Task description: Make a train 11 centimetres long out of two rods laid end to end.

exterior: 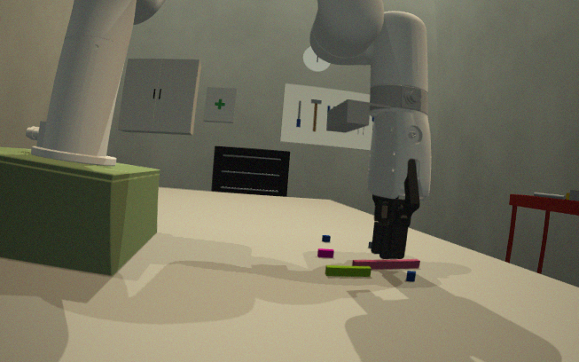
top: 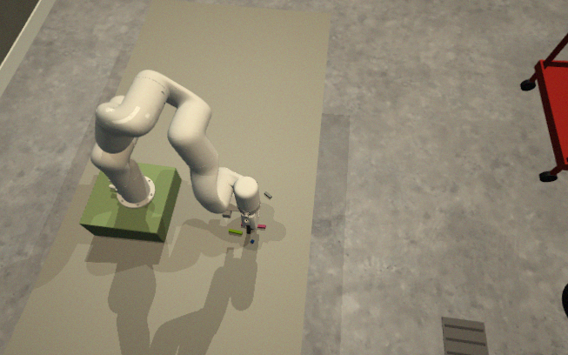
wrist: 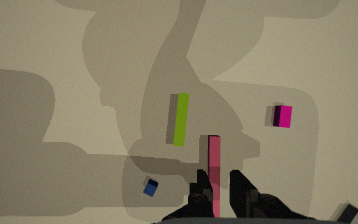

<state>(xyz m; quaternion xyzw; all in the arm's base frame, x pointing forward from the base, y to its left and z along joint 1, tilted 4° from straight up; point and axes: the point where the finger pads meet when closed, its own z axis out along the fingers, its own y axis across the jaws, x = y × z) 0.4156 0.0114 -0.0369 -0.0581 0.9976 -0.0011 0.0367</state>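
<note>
My gripper is now 3 cm above the pink rod. Also, from my hand: grey rod: 13 cm to the left, 3 cm below, 2 cm ahead; magenta rod: 7 cm behind, 6 cm to the left, 3 cm below; lime rod: 5 cm behind, 4 cm to the right, 3 cm below.
</note>
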